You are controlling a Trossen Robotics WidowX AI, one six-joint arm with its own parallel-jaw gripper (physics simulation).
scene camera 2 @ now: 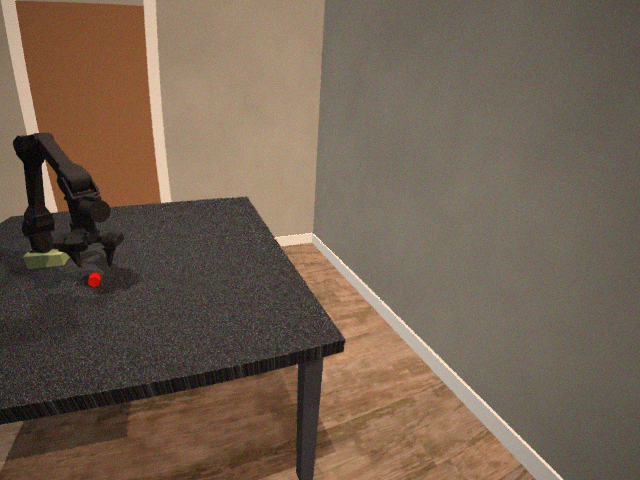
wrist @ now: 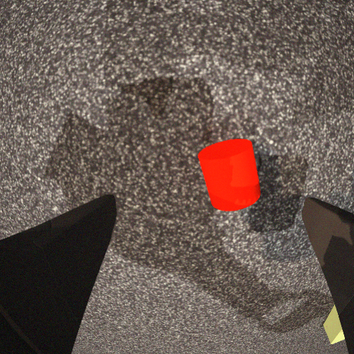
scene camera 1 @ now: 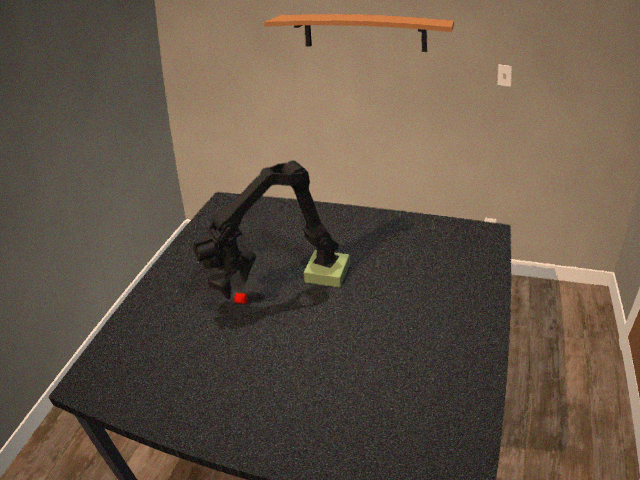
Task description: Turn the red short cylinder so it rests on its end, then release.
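Note:
The red short cylinder [scene camera 1: 240, 298] [scene camera 2: 94, 279] [wrist: 230, 175] lies on its side on the dark table [scene camera 1: 361, 361] [scene camera 2: 206, 310]. A round end faces scene camera 2, and its curved side shows in the wrist view. My gripper [scene camera 1: 236, 288] [scene camera 2: 94, 266] [wrist: 214, 206] is open and empty, with its fingers pointing down over the table, close to the cylinder. In the wrist view the cylinder appears between the two fingertips and slightly beyond them, nearer the right finger. The fingers do not appear to touch it.
The arm's base stands on a yellow-green block [scene camera 1: 323, 279] [scene camera 2: 46, 259] [wrist: 332, 327], which shows at the lower right in the wrist view. The arm's shadow falls around the cylinder. An orange shelf [scene camera 1: 361, 20] hangs on the wall, away from the table.

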